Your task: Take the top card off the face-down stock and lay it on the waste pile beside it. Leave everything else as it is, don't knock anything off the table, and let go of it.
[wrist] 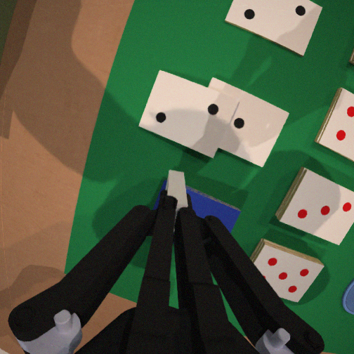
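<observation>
The face-down stock point(215, 207) shows as a blue-backed card pile, partly hidden behind my gripper's fingers. My gripper point(173, 182) is shut with its pale fingertips together and nothing visible between them; in the view the tips overlap the upper left part of the stock. Their height above it is hard to tell. Beside the stock, a face-up white card point(182, 122) with two black dots overlaps another white card point(265, 130) with a black dot showing. These look like the waste pile.
Another two-dot white card point(275, 22) lies at the top. Piles with red dots stand at the right: one at the edge point(342, 122), a three-dot pile point(320, 200) and a five-dot pile point(290, 272). A blue round thing point(350, 299) shows at lower right. The green mat point(150, 40) borders brown table point(35, 200).
</observation>
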